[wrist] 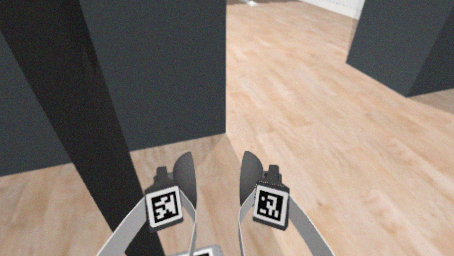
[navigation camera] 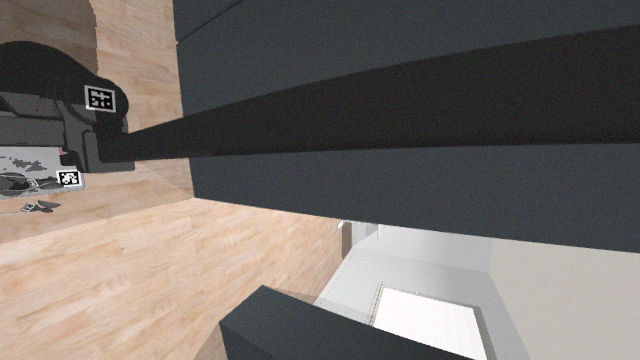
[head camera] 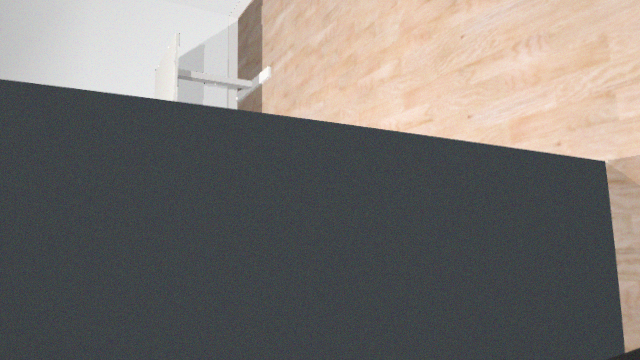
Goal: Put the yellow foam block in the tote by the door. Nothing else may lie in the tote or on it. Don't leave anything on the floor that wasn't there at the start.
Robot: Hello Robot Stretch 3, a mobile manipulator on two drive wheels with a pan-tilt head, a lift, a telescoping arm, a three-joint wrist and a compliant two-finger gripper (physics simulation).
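Where they show: gripper, fingertip midpoint: (wrist: 218,170) (navigation camera: 60,195); robot's base, link origin: (navigation camera: 11,181).
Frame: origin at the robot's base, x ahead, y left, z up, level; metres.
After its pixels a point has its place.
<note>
My gripper (wrist: 218,170) {y 0.081, x 0.029, z 0.453 m} is open and empty in the wrist view, its two dark rounded fingertips apart with wood floor showing between them. The gripper also shows in part at the left edge of the navigation view, with one fingertip and its marker low over the floor. The yellow foam block and the tote do not show in the head, navigation or wrist view.
A tall dark grey partition (head camera: 310,230) {y 0.655, x 0.000, z 0.956 m} (navigation camera: 400,190) {y 0.659, x 0.061, z 1.195 m} (wrist: 170,75) {y 0.655, x 0.003, z 0.273 m} stands close beside me. A second dark partition (navigation camera: 300,325) {y 0.974, x 1.117, z 0.560 m} (wrist: 390,45) {y 0.918, x 1.120, z 0.200 m} stands across a gap of wood floor (head camera: 450,65) {y 1.230, x 0.633, z 0.000 m} (navigation camera: 150,260) {y 0.387, x 0.477, z 0.000 m} (wrist: 300,125) {y 0.640, x 0.496, z 0.000 m}. Beyond are a white piece of furniture (head camera: 167,75) {y 3.191, x 1.046, z 0.720 m} and a white panel (navigation camera: 425,320) {y 2.408, x 1.983, z 1.433 m}.
</note>
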